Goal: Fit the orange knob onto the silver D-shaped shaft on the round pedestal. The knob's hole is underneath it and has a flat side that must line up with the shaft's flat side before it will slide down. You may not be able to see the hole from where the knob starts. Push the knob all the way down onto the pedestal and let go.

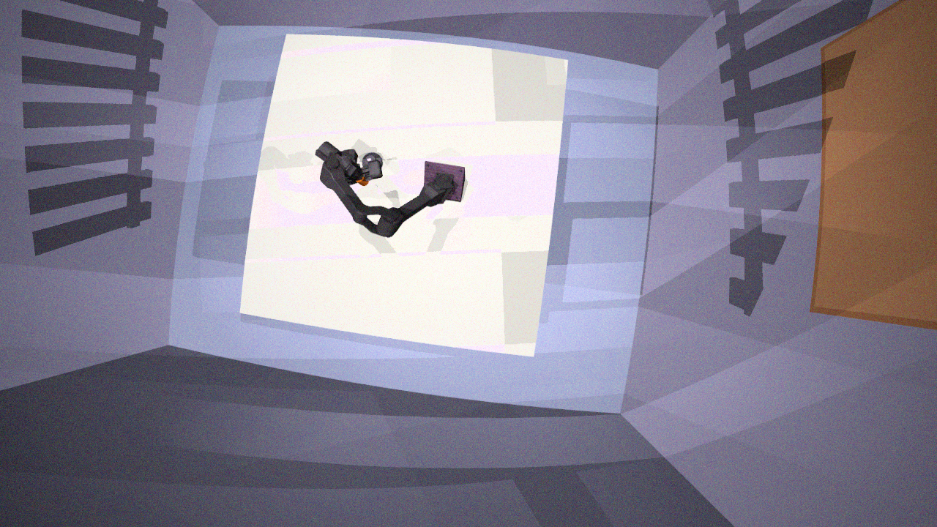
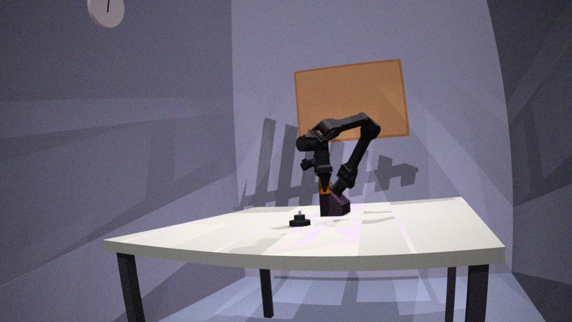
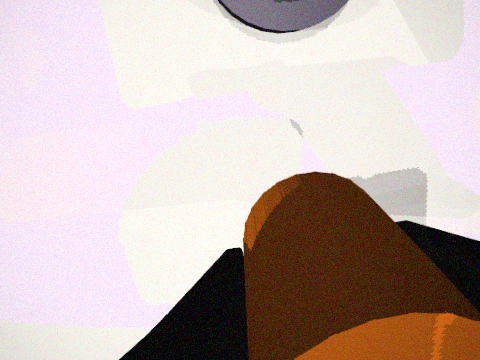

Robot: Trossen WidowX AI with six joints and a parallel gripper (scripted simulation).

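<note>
My gripper tip is now 10 cm to the left of the round pedestal, 10 cm above it and 1 cm short of it. From my gripper tip the other things lie so: orange knob (4 cm above).
</note>
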